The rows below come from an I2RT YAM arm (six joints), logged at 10 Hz.
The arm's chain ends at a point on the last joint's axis. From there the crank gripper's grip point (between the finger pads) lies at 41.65 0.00 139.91 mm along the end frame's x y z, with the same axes.
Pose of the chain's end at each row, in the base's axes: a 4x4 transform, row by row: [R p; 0 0 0 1], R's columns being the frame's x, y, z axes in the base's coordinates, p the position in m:
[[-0.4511 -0.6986 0.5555 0.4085], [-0.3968 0.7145 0.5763 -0.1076], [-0.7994 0.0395 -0.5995 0.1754], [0 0 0 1]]
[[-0.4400 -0.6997 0.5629 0.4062], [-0.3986 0.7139 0.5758 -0.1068], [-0.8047 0.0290 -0.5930 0.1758], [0 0 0 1]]
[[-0.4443 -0.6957 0.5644 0.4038], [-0.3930 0.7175 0.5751 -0.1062], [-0.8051 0.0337 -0.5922 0.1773], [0 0 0 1]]
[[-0.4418 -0.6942 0.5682 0.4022], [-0.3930 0.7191 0.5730 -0.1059], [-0.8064 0.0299 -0.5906 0.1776], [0 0 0 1]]
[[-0.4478 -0.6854 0.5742 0.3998], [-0.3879 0.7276 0.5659 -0.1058], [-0.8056 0.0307 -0.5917 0.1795], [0 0 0 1]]
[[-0.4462 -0.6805 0.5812 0.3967], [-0.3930 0.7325 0.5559 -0.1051], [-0.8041 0.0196 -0.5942 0.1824], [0 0 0 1]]
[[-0.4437 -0.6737 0.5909 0.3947], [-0.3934 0.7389 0.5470 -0.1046], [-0.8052 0.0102 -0.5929 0.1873], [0 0 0 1]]
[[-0.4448 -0.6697 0.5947 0.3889], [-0.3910 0.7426 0.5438 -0.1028], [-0.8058 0.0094 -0.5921 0.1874], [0 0 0 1]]
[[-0.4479 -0.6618 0.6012 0.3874], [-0.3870 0.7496 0.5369 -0.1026], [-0.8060 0.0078 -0.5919 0.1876], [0 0 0 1]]
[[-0.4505 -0.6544 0.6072 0.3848], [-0.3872 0.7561 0.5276 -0.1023], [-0.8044 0.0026 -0.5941 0.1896], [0 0 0 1]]
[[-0.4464 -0.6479 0.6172 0.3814], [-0.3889 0.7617 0.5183 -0.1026], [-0.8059 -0.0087 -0.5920 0.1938], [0 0 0 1]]
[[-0.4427 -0.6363 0.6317 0.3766], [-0.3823 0.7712 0.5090 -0.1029], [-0.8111 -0.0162 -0.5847 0.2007], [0 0 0 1]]
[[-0.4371 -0.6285 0.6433 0.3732], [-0.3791 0.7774 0.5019 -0.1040], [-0.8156 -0.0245 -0.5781 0.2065], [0 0 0 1]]
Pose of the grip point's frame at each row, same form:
[[-0.4511 -0.6986 0.5555 0.4674], [-0.3968 0.7145 0.5763 -0.0435], [-0.7994 0.0395 -0.5995 0.0582], [0 0 0 1]]
[[-0.4400 -0.6997 0.5629 0.4666], [-0.3986 0.7139 0.5758 -0.0428], [-0.8047 0.0290 -0.5930 0.0593], [0 0 0 1]]
[[-0.4443 -0.6957 0.5644 0.4643], [-0.3930 0.7175 0.5751 -0.0421], [-0.8051 0.0337 -0.5922 0.0609], [0 0 0 1]]
[[-0.4418 -0.6942 0.5682 0.4633], [-0.3930 0.7191 0.5730 -0.0421], [-0.8064 0.0299 -0.5906 0.0614], [0 0 0 1]]
[[-0.4478 -0.6854 0.5742 0.4615], [-0.3879 0.7276 0.5659 -0.0428], [-0.8056 0.0307 -0.5917 0.0632], [0 0 0 1]]
[[-0.4462 -0.6805 0.5812 0.4594], [-0.3930 0.7325 0.5559 -0.0437], [-0.8041 0.0196 -0.5942 0.0658], [0 0 0 1]]
[[-0.4437 -0.6737 0.5909 0.4589], [-0.3934 0.7389 0.5470 -0.0445], [-0.8052 0.0102 -0.5929 0.0708], [0 0 0 1]]
[[-0.4448 -0.6697 0.5947 0.4536], [-0.3910 0.7426 0.5438 -0.0430], [-0.8058 0.0094 -0.5921 0.0710], [0 0 0 1]]
[[-0.4479 -0.6618 0.6012 0.4529], [-0.3870 0.7496 0.5369 -0.0436], [-0.8060 0.0078 -0.5919 0.0712], [0 0 0 1]]
[[-0.4505 -0.6544 0.6072 0.4510], [-0.3872 0.7561 0.5276 -0.0446], [-0.8044 0.0026 -0.5941 0.0730], [0 0 0 1]]
[[-0.4464 -0.6479 0.6172 0.4492], [-0.3889 0.7617 0.5183 -0.0463], [-0.8059 -0.0087 -0.5920 0.0774], [0 0 0 1]]
[[-0.4427 -0.6363 0.6317 0.4465], [-0.3823 0.7712 0.5090 -0.0476], [-0.8111 -0.0162 -0.5847 0.0851], [0 0 0 1]]
[[-0.4371 -0.6285 0.6433 0.4450], [-0.3791 0.7774 0.5019 -0.0496], [-0.8156 -0.0245 -0.5781 0.0916], [0 0 0 1]]

